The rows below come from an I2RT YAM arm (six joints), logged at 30 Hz.
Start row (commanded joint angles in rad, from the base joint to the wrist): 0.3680 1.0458 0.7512 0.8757 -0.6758 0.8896
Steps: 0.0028 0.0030 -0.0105 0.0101 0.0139 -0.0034; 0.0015 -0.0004 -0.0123 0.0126 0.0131 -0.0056; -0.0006 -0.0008 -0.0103 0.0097 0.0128 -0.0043; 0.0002 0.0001 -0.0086 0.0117 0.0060 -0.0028; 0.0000 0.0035 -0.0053 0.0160 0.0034 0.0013; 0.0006 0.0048 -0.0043 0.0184 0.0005 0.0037; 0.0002 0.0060 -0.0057 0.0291 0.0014 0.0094; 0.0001 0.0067 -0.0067 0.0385 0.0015 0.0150; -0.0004 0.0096 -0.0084 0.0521 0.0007 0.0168; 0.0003 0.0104 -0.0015 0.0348 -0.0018 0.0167; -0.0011 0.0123 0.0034 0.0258 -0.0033 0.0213; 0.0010 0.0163 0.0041 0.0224 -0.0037 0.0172; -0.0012 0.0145 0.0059 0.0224 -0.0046 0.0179; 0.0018 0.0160 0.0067 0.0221 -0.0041 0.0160; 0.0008 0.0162 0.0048 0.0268 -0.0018 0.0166; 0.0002 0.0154 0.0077 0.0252 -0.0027 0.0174; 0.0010 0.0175 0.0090 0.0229 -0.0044 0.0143; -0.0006 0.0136 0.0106 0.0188 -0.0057 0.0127; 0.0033 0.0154 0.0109 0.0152 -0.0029 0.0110; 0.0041 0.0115 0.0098 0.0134 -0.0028 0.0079; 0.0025 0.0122 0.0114 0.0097 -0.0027 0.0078; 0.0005 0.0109 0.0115 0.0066 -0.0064 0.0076
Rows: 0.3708 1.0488 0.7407 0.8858 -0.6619 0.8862; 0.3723 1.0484 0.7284 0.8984 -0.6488 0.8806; 0.3717 1.0476 0.7181 0.9081 -0.6360 0.8763; 0.3719 1.0477 0.7095 0.9198 -0.6300 0.8735; 0.3719 1.0512 0.7042 0.9358 -0.6266 0.8748; 0.3725 1.0560 0.6999 0.9542 -0.6261 0.8785; 0.3727 1.0620 0.6942 0.9833 -0.6247 0.8879; 0.3728 1.0687 0.6875 1.0218 -0.6232 0.9029; 0.3724 1.0783 0.6791 1.0739 -0.6225 0.9197; 0.3727 1.0887 0.6776 1.1087 -0.6243 0.9364; 0.3716 1.1010 0.6810 1.1345 -0.6276 0.9577; 0.3726 1.1173 0.6851 1.1569 -0.6313 0.9749; 0.3714 1.1318 0.6910 1.1793 -0.6359 0.9928; 0.3732 1.1478 0.6977 1.2014 -0.6400 1.0088; 0.3740 1.1640 0.7025 1.2282 -0.6418 1.0254; 0.3742 1.1794 0.7102 1.2534 -0.6445 1.0428; 0.3752 1.1969 0.7192 1.2763 -0.6489 1.0571; 0.3746 1.2105 0.7298 1.2951 -0.6546 1.0698; 0.3779 1.2259 0.7407 1.3103 -0.6575 1.0808; 0.3820 1.2374 0.7505 1.3237 -0.6603 1.0887; 0.3845 1.2496 0.7619 1.3334 -0.6630 1.0965; 0.3850 1.2605 0.7734 1.3400 -0.6694 1.1041
